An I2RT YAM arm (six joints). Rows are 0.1 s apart.
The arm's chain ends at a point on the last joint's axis. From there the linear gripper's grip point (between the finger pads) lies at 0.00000 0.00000 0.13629 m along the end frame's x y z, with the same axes.
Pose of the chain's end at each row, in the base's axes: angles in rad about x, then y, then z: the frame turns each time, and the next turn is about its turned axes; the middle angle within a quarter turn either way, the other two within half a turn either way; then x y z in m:
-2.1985, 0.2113, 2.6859, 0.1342, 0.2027, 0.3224
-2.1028, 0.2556, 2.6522, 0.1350, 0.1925, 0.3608
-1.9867, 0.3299, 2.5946, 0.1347, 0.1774, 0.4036
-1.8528, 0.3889, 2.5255, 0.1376, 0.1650, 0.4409
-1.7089, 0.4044, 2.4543, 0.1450, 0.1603, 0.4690
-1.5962, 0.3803, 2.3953, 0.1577, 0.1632, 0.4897
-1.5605, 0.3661, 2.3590, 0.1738, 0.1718, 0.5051
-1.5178, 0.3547, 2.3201, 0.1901, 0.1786, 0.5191
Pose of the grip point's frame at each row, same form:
-2.1985, 0.2113, 2.6859, 0.1628, 0.3106, 0.2441
-2.1028, 0.2556, 2.6522, 0.1695, 0.3061, 0.2939
-1.9867, 0.3299, 2.5946, 0.1789, 0.2953, 0.3515
-1.8528, 0.3889, 2.5255, 0.1893, 0.2861, 0.4058
-1.7089, 0.4044, 2.4543, 0.1986, 0.2844, 0.4518
-1.5962, 0.3803, 2.3953, 0.2083, 0.2897, 0.4865
-1.5605, 0.3661, 2.3590, 0.2226, 0.2991, 0.5064
-1.5178, 0.3547, 2.3201, 0.2374, 0.3062, 0.5259

